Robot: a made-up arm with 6 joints.
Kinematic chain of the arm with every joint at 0, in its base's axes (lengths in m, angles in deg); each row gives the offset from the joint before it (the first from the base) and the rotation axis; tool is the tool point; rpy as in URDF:
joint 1: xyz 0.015 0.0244 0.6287 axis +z
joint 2: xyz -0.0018 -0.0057 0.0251 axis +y
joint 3: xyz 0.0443 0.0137 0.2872 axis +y
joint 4: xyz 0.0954 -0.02 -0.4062 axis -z
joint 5: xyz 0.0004 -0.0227 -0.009 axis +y
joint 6: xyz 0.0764 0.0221 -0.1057 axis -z
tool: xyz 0.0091 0.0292 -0.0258 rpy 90 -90 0
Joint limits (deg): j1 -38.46..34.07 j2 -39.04..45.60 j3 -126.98..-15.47 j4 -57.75..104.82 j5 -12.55..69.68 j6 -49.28..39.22
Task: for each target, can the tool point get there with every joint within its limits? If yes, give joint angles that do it. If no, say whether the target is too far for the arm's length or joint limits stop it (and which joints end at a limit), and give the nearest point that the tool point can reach.
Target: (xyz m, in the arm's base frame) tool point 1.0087 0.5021 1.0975
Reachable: no: too far | nearest point 0.7313 0.3687 0.9738 | short by 0.332 m
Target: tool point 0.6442 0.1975 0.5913
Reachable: yes | joints 16.83 24.42 -70.26 86.85 28.64 -13.58
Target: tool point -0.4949 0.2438 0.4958
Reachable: no: joint limits stop it (at a limit: joint 1, joint 2, joint 3, joint 5, joint 6) | nearest point -0.0242 0.0816 0.3612 | short by 0.516 m
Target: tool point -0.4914 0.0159 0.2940
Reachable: no: joint limits stop it (at a limit: joint 1, joint 2, joint 3, joint 5) | nearest point -0.0459 -0.0186 0.3353 | short by 0.449 m
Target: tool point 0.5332 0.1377 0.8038
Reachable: yes | joints 9.55 -15.47 -43.25 -11.65 5.37 28.05
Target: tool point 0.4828 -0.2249 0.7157
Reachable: yes | joints -29.03 -7.90 -51.61 -22.93 38.12 -3.03
